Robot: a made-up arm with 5 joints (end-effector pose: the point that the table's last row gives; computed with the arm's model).
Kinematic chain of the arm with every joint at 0, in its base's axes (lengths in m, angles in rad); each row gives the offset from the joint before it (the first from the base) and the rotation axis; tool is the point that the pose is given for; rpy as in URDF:
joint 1: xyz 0 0 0.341 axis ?
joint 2: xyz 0 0 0 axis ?
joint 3: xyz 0.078 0 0.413 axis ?
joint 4: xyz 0.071 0 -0.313 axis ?
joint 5: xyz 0.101 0 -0.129 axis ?
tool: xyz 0 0 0 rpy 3.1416 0 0
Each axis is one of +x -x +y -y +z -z.
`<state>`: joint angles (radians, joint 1 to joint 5).
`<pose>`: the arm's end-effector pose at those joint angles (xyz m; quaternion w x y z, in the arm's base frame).
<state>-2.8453 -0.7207 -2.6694 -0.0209 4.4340</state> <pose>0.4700 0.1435 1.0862 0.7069 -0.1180 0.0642 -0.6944</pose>
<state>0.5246 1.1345 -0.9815 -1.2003 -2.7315</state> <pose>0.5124 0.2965 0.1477 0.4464 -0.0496 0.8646 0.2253</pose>
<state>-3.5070 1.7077 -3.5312 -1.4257 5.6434</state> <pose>-0.5319 0.2035 0.4718 0.8751 -0.0074 0.0533 -0.4810</pose>
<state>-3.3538 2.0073 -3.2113 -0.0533 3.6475</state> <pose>-0.7946 0.1712 0.1060 0.0860 0.7572 -0.2842 -0.5817</pose>
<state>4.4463 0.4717 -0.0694 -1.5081 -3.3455</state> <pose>-0.0948 -0.3478 0.3901 0.2747 0.6202 0.5828 -0.4476</pose>
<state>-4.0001 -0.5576 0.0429 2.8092 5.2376</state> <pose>0.0654 -0.0757 0.5050 0.5288 -0.0384 0.4092 -0.7426</pose>
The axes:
joint 1: +z
joint 2: +y
joint 3: +y
joint 4: +y
joint 5: -z

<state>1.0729 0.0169 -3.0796 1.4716 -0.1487</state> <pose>0.0792 0.1457 1.1738 0.3184 -0.5733 -0.4014 -0.6393</pose>
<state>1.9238 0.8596 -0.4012 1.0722 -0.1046</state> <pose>-0.0567 0.1540 0.1333 0.5468 0.3810 0.6123 -0.4254</pose>
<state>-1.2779 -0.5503 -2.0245 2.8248 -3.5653</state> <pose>0.0071 -0.0236 0.8860 0.0822 -0.4110 -0.9031 -0.0937</pose>
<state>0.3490 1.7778 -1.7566 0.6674 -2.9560</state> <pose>0.4215 0.1534 -0.2984 0.3256 0.0768 -0.9382 0.0892</pose>
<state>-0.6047 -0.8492 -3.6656 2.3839 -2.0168</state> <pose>-0.4309 0.2978 0.8183 0.8456 0.3684 0.3141 0.2250</pose>
